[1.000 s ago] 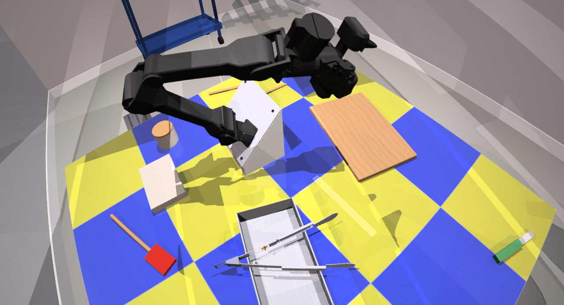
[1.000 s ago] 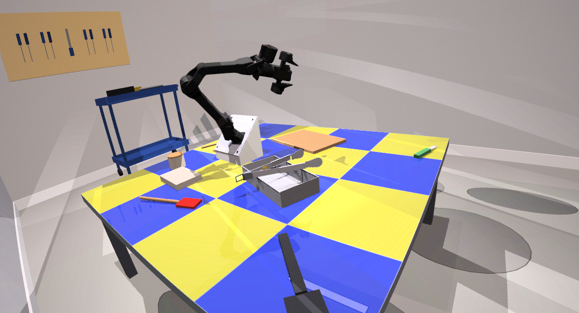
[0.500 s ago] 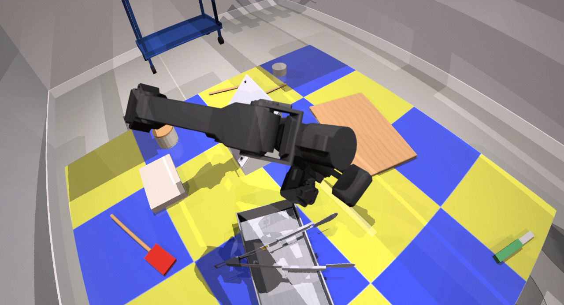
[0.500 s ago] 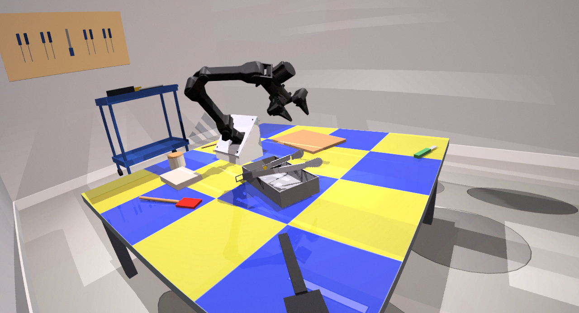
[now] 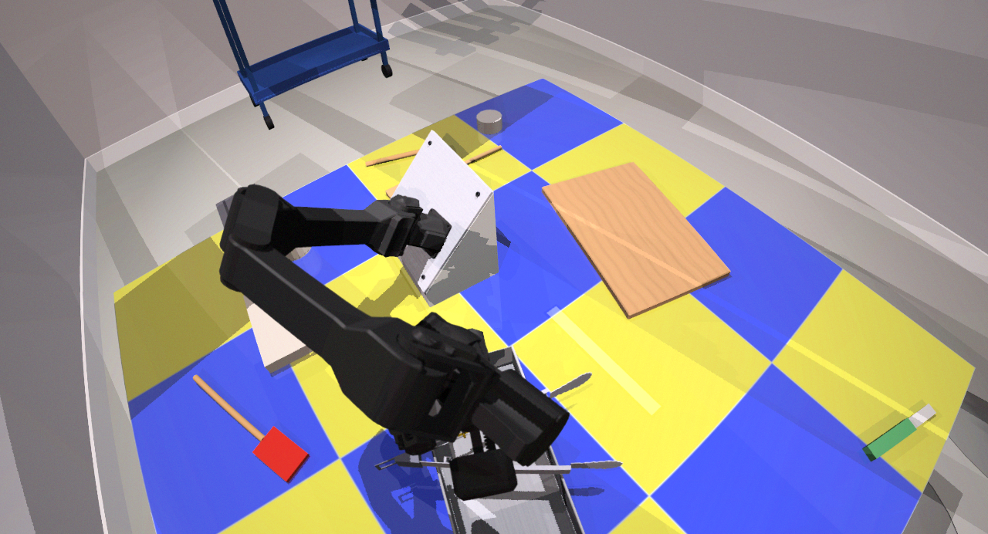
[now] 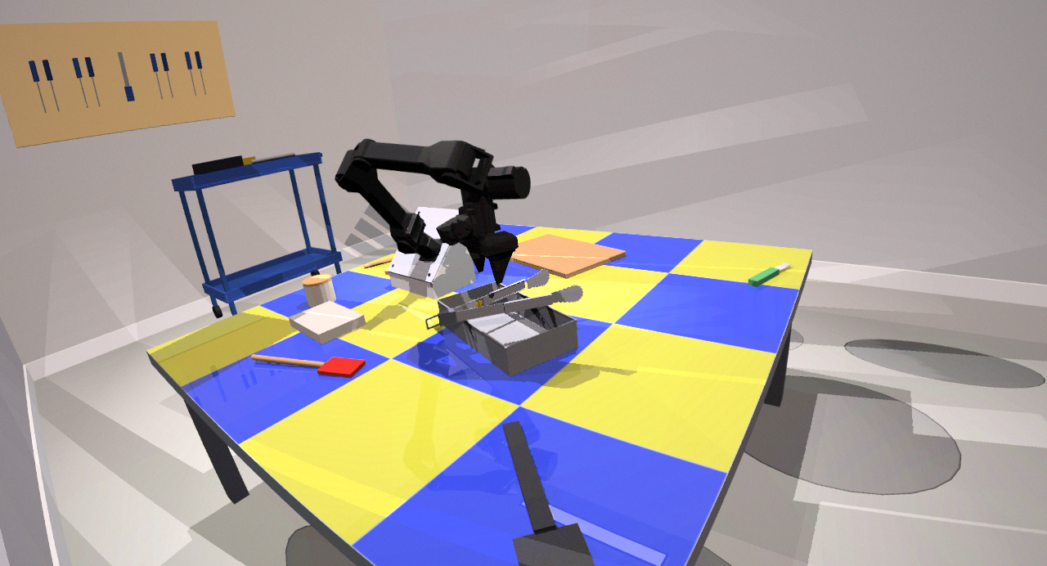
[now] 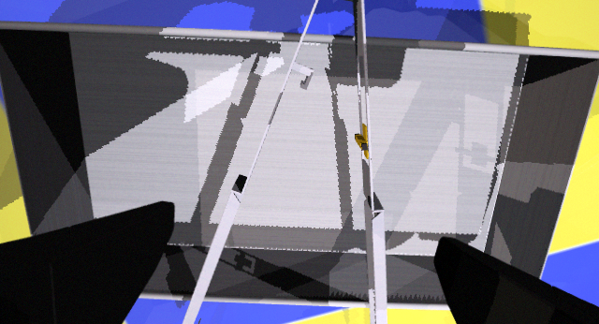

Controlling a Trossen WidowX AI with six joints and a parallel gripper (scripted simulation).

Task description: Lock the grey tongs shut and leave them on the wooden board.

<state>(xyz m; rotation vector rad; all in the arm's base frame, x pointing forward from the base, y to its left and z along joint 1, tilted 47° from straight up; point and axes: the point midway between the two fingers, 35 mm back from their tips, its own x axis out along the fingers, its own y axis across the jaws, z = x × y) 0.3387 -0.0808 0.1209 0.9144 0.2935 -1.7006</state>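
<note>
Right now the yellow lock piece is 60 mm below my gripper tip, 30 mm behind it and 10 mm to the right of it. Also, from my gripper tip: red spatula 290 mm to the right, 250 mm behind, 120 mm below; tong arm 60 mm below, 50 mm ahead, 20 mm to the left; grey roasting tin 100 mm below, 10 mm to the left, 10 mm ahead.
</note>
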